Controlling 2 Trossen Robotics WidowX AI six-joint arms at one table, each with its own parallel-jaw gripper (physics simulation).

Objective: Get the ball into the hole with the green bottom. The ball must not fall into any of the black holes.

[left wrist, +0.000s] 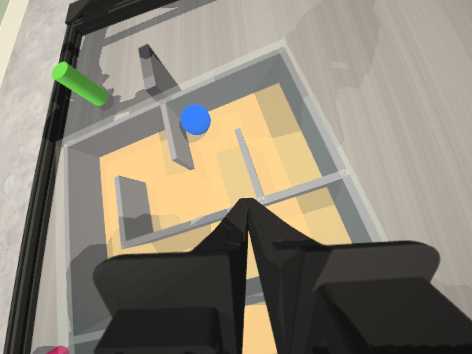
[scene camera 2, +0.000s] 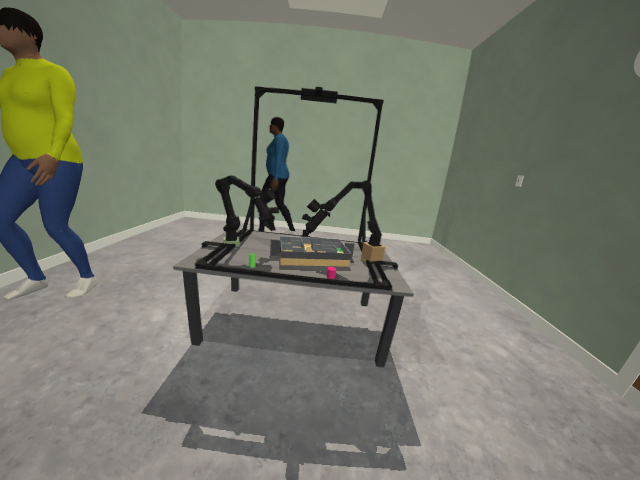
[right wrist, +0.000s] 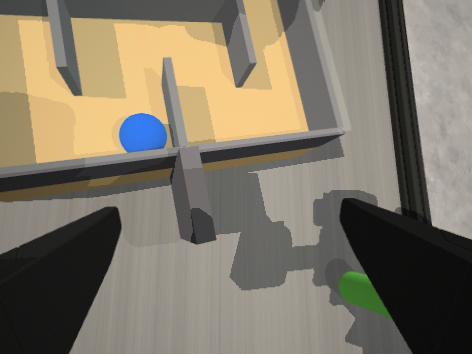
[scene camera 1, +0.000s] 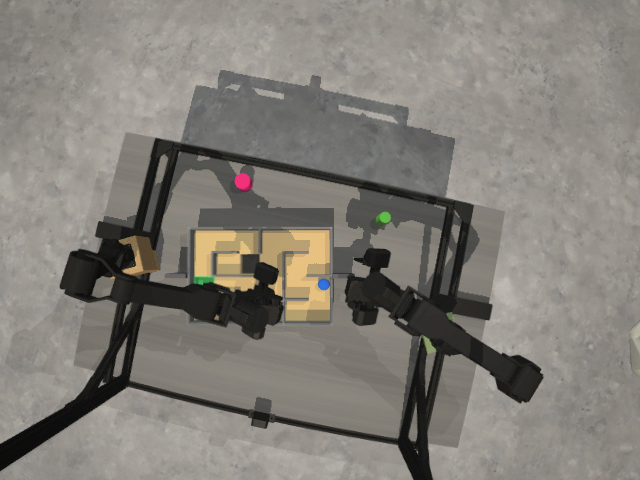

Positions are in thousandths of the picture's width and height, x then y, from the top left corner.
Scene:
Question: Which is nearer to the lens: the green cylinder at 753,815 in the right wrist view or the tan maze board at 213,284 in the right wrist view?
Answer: The tan maze board.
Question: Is my left gripper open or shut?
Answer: Shut.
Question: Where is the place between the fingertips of my right gripper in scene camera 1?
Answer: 549,574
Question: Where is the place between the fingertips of my left gripper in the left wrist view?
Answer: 522,578

